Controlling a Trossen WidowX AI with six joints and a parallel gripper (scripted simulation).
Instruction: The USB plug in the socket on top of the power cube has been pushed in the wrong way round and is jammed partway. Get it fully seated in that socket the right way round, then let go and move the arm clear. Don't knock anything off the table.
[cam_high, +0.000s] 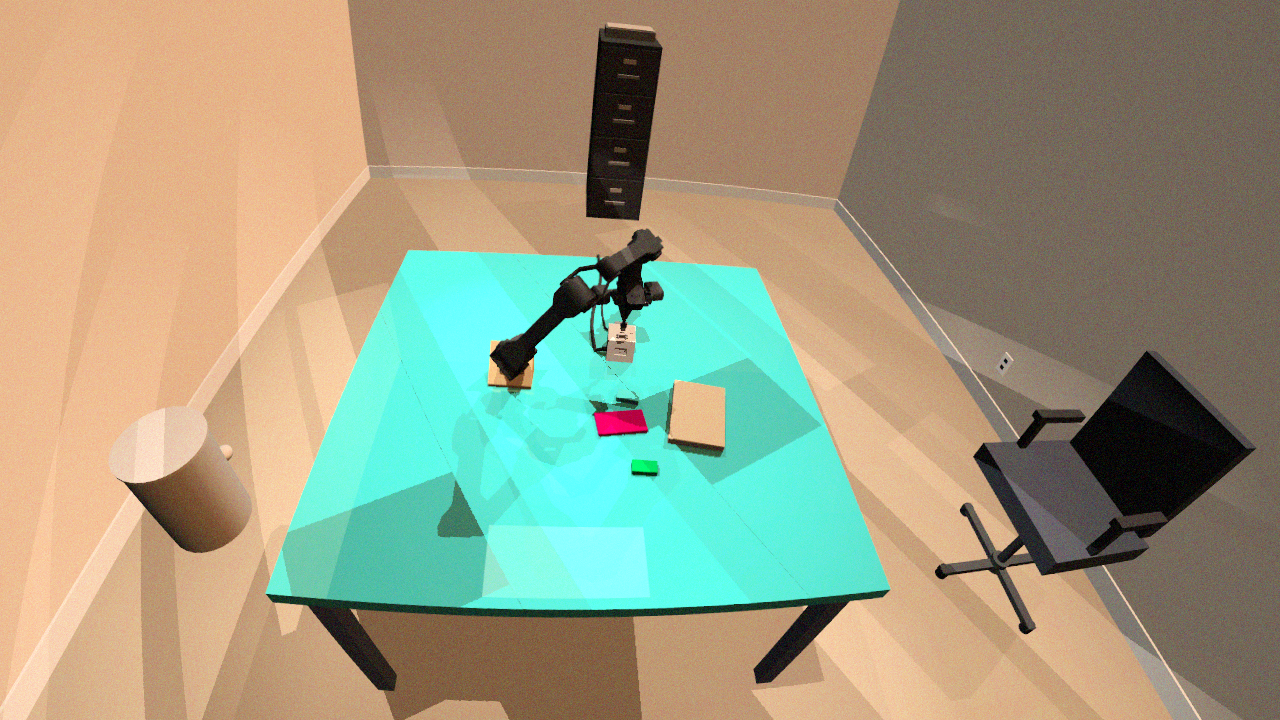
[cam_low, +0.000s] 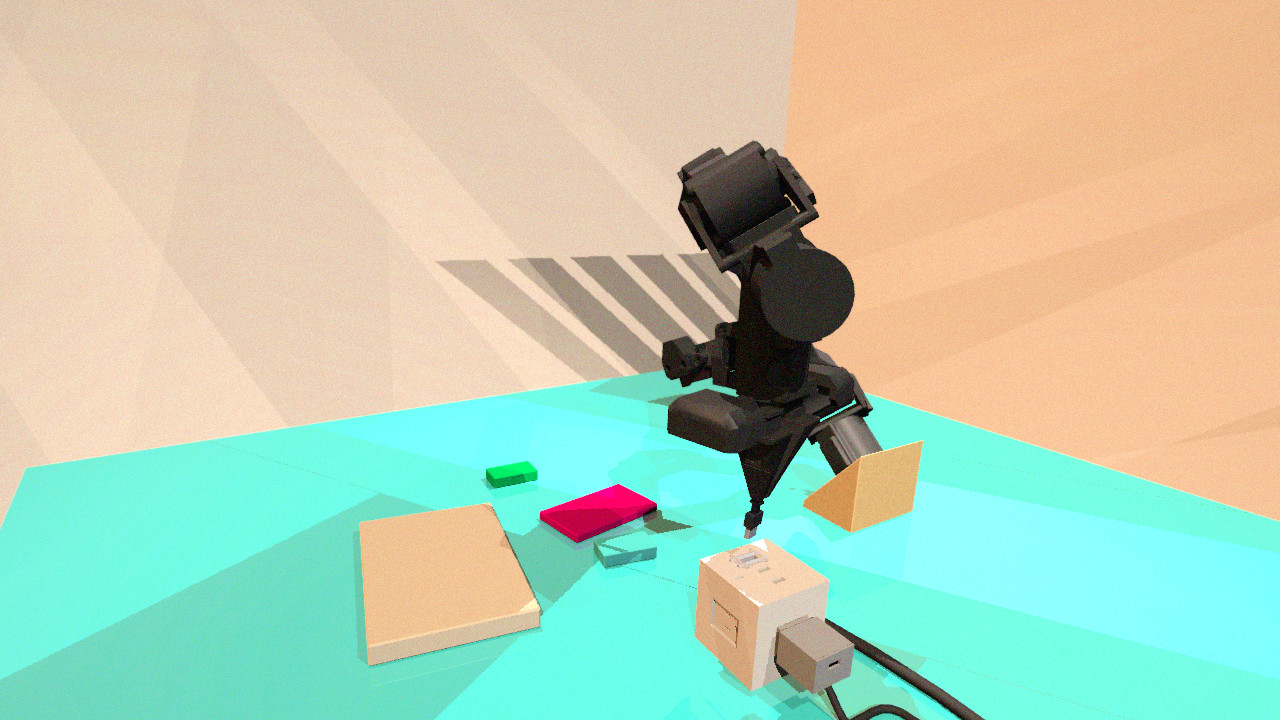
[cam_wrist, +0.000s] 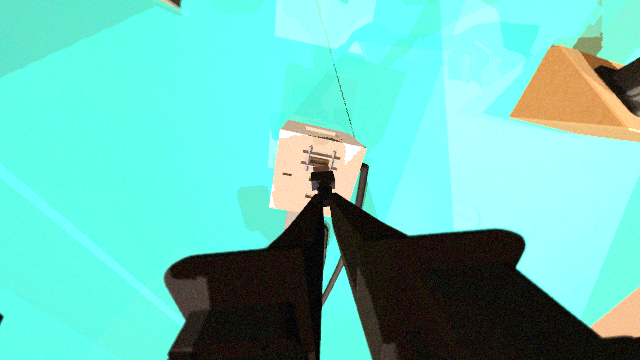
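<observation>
The dark USB plug lies 2 cm below my gripper tip. The rest, counted from my gripper tip: USB socket (7 cm below, 1 cm to the right); magenta block (26 cm to the right, 13 cm below); small teal block (17 cm to the right, 13 cm below, 2 cm ahead).
</observation>
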